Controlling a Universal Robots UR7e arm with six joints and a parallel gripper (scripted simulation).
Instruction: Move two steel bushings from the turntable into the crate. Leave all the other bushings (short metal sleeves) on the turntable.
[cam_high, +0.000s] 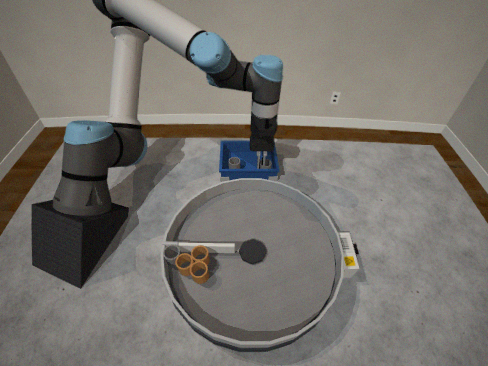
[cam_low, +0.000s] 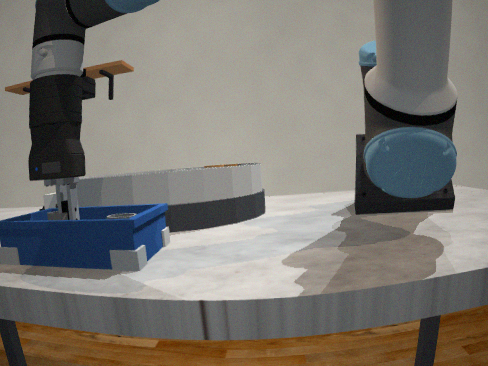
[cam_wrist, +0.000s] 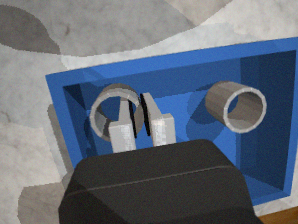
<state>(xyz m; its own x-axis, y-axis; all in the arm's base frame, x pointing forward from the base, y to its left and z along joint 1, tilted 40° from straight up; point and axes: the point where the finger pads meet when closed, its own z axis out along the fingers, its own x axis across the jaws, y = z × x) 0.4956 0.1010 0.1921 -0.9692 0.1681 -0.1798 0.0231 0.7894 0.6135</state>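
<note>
Now: the blue crate 40 mm to the left of my hand, 40 mm behind it and 20 mm below it. Also, from my hand: round turntable 310 mm to the right, 40 mm behind, 10 mm above.
</note>
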